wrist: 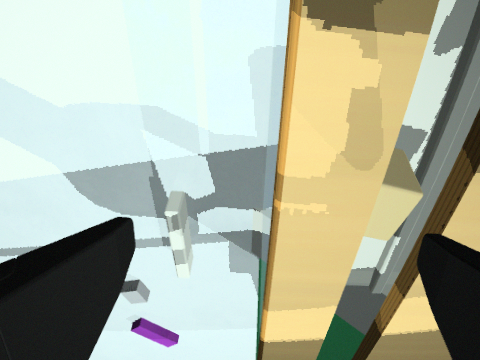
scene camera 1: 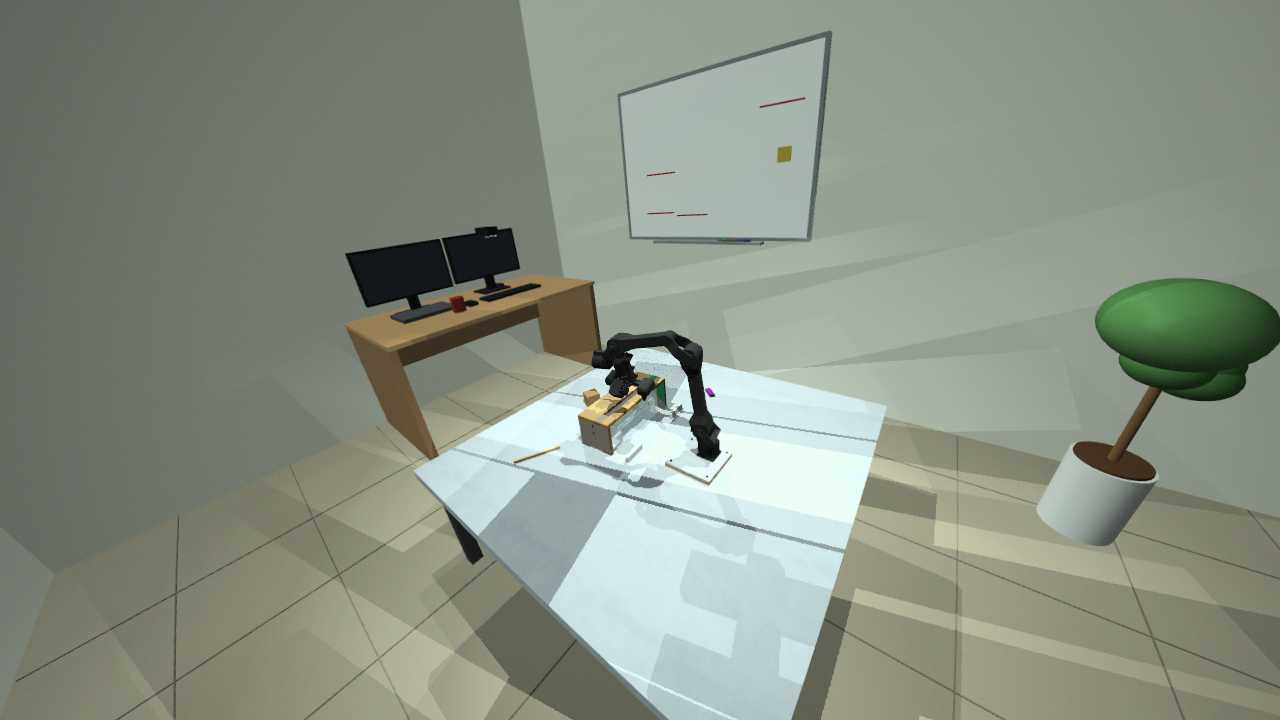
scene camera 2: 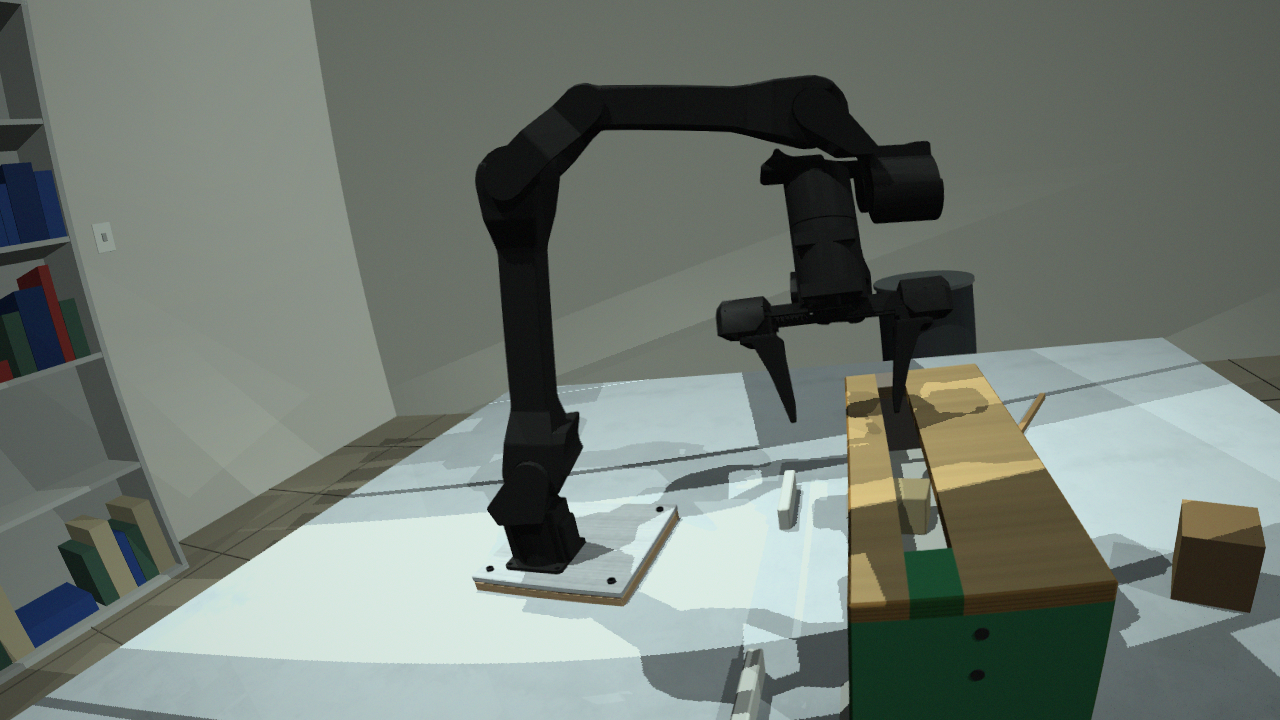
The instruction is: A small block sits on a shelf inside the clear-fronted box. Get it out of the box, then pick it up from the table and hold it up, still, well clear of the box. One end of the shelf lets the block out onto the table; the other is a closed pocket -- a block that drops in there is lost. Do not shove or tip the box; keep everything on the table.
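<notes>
A small pale block (scene camera 2: 913, 496) appears in the scene, and the wrist view shows the block too (wrist: 400, 192). A box (scene camera 2: 1006, 600) is visible as well, appearing again in the wrist view (wrist: 346, 89) and in scene camera 1 (scene camera 1: 607, 424). As for the gripper (scene camera 2: 845, 417), the wrist view has it in sight (wrist: 277, 241), and so does scene camera 1 (scene camera 1: 635, 397).
</notes>
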